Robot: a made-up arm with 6 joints. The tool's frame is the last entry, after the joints. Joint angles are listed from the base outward.
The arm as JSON. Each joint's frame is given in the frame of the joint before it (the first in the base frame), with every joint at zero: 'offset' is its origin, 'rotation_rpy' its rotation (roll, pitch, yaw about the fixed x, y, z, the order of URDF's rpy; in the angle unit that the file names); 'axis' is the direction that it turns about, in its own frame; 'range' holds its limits. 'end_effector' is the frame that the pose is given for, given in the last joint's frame.
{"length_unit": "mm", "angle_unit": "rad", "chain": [
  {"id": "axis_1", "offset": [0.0, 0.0, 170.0], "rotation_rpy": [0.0, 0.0, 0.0], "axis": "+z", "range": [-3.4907, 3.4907]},
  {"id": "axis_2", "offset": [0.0, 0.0, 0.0], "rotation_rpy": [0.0, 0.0, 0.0], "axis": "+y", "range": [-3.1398, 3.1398]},
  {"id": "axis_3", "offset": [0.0, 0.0, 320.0], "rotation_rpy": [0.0, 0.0, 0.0], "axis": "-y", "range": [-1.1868, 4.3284]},
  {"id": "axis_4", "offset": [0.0, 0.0, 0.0], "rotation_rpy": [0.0, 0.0, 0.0], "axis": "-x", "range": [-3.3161, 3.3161]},
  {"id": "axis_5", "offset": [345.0, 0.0, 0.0], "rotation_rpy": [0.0, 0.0, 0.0], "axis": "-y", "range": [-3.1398, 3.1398]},
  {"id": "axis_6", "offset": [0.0, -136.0, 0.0], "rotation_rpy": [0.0, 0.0, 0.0], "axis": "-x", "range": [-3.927, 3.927]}
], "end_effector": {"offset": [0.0, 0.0, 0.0], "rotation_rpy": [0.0, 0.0, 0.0]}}
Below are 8 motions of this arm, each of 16 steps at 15 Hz.
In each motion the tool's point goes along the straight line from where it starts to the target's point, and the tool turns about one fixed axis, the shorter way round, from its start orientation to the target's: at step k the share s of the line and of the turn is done. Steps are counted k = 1, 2, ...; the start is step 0. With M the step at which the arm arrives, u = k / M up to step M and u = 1 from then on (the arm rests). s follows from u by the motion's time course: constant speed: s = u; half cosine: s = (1 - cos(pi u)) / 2; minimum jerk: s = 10 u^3 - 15 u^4 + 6 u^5.
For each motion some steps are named. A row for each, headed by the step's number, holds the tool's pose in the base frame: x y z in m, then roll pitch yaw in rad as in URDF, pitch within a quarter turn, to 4 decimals.
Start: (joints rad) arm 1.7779 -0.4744 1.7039 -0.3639 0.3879 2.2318
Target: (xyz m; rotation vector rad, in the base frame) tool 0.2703 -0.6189 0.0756 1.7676 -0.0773 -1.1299
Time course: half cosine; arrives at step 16
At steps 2, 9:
2: 0.1899 -0.2840 0.7393 1.1681 -0.5403 -1.1930
9: 0.2367 -0.4788 0.3533 1.3692 0.2112 -1.0192

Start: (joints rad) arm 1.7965 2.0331 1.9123 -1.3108 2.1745 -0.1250
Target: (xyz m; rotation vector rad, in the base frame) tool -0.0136 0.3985 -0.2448 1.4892 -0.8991 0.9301
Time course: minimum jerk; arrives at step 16
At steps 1, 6, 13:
1: -0.1029 0.6049 -0.1450 1.7437 -0.2842 -0.3685
6: -0.0785 0.5484 -0.1723 1.7765 -0.5212 -0.3093
13: -0.0180 0.4086 -0.2399 1.7837 -1.1122 -0.1319

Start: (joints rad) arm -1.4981 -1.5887 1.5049 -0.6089 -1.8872 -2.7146
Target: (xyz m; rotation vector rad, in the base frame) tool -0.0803 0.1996 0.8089 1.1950 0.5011 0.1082
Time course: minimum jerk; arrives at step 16
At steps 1, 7, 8, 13, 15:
1: -0.1591 0.6500 0.2597 1.6252 -0.8670 -0.4934
7: -0.1289 0.4776 0.4699 1.3356 -0.4450 -0.0590
8: -0.1198 0.4253 0.5337 1.2981 -0.3037 0.0303
13: -0.0842 0.2216 0.7821 1.2721 0.2600 0.3322
15: -0.0805 0.2006 0.8077 1.2794 0.3180 0.3645

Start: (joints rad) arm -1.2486 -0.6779 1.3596 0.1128 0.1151 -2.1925
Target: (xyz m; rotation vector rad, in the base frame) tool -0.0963 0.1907 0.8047 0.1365 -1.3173 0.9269
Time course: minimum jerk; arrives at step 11
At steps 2, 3, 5, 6, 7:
2: -0.2385 0.3025 0.7242 -1.0374 -0.9923 1.8601
3: -0.2260 0.2927 0.7313 -1.0296 -0.9973 1.8425
5: -0.1834 0.2592 0.7554 -1.0014 -1.0139 1.7808
6: -0.1581 0.2393 0.7697 -0.9834 -1.0232 1.7431
7: -0.1345 0.2208 0.7831 -0.9657 -1.0316 1.7071

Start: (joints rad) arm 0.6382 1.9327 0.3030 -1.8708 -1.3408 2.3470
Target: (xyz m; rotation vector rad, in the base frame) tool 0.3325 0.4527 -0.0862 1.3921 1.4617 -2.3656
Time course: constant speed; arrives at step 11
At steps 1, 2, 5, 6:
1: 0.1174 0.1513 -0.2624 0.6569 0.2233 2.0111
2: 0.1389 0.1815 -0.2448 0.4604 0.2167 2.1022
5: 0.2035 0.2719 -0.1919 -0.1257 0.2995 2.3609
6: 0.2250 0.3020 -0.1743 -0.3190 0.3574 2.4325

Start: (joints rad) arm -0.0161 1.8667 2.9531 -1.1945 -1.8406 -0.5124
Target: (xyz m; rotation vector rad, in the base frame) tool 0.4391 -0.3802 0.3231 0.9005 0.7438 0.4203
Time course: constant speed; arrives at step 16
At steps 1, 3, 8, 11, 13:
1: 0.5691 -0.0793 0.3231 1.0117 0.4105 1.3083
3: 0.5518 -0.1195 0.3231 1.0256 0.4076 1.2318
8: 0.5085 -0.2197 0.3231 1.0612 0.4044 1.0408
11: 0.4824 -0.2799 0.3231 1.0826 0.4056 0.9262
13: 0.4651 -0.3200 0.3231 1.0968 0.4076 0.8498

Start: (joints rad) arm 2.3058 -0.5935 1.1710 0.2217 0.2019 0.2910
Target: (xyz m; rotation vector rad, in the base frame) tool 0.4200 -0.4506 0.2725 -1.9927 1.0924 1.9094
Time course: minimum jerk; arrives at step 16
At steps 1, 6, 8, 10, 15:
1: 0.2829 -0.1156 0.7670 2.7403 -1.1722 -0.9524
6: 0.3204 -0.2072 0.6317 2.7215 -0.5060 -1.0493
8: 0.3513 -0.2827 0.5203 2.6625 0.0399 -1.1260
10: 0.3822 -0.3582 0.4089 2.5447 0.5774 -1.2541
15: 0.4197 -0.4499 0.2736 2.0136 1.1664 -1.7943

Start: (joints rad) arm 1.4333 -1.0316 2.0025 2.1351 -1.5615 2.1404
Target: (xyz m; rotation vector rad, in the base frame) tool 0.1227 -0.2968 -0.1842 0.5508 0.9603 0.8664
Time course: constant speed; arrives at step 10
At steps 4, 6, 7, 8, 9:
4: -0.0460 -0.4871 0.0806 -0.0288 0.7923 0.3590
6: 0.0103 -0.4237 -0.0077 0.3728 0.7743 0.7133
7: 0.0384 -0.3920 -0.0518 0.5575 0.7294 0.8741
8: 0.0665 -0.3602 -0.0959 0.7227 0.6648 1.0147
9: 0.0946 -0.3285 -0.1401 0.8672 0.5843 1.1337

